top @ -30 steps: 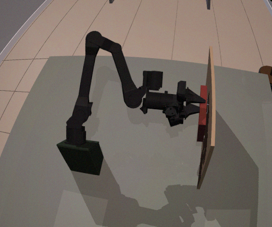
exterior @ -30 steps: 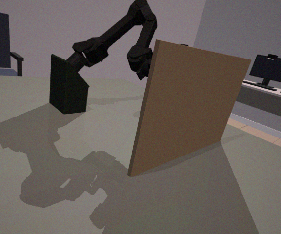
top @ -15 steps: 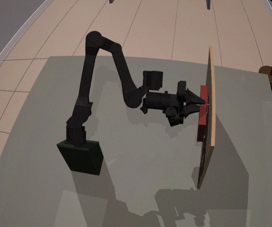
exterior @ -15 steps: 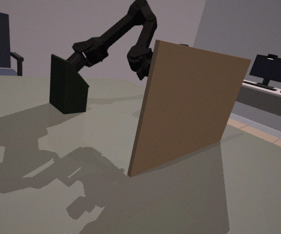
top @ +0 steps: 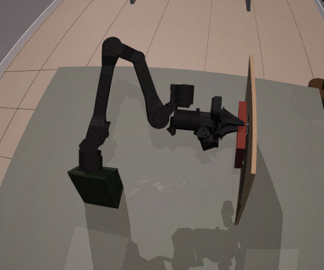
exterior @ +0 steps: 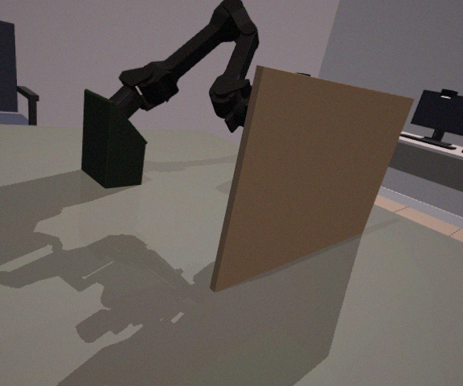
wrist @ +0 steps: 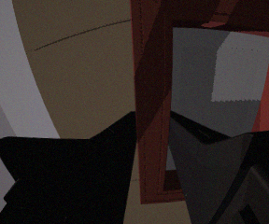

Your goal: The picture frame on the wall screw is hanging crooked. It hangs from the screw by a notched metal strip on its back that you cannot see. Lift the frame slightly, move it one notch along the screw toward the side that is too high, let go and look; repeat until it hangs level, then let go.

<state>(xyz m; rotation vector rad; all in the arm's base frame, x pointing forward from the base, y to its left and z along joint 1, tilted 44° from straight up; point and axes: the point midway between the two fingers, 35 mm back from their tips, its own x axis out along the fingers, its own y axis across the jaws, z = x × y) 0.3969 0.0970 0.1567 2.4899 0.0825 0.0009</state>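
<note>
My gripper tip is now 5 cm above the red picture frame and 1 cm to the right of it. Also, from my gripper tip: tan wall board 6 cm below, 1 cm to the left, 1 cm ahead.
</note>
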